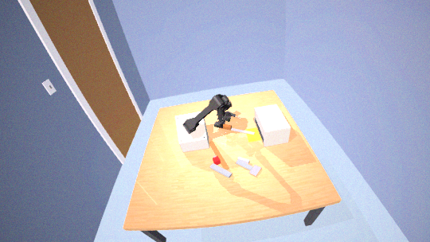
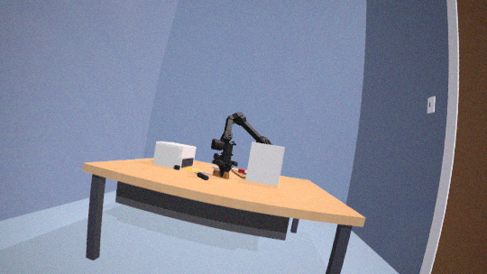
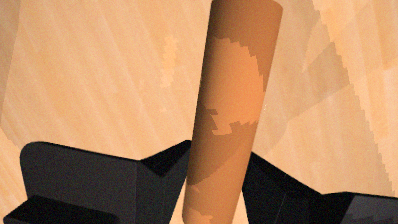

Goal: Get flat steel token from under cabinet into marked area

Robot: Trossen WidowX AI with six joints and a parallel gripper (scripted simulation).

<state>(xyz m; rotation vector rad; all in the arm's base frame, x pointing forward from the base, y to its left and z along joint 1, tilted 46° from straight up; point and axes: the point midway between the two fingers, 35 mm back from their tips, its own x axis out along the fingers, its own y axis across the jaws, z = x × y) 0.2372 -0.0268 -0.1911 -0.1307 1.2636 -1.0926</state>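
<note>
My gripper tip is 10 cm past the wooden stick and 29 cm to the left of it. The rest, counted from my gripper tip: grey bar: 11 cm behind, 43 cm to the right; then red cube: 12 cm behind, 35 cm to the right, 1 cm above; then black-handled tool: 13 cm ahead, 12 cm to the left.
</note>
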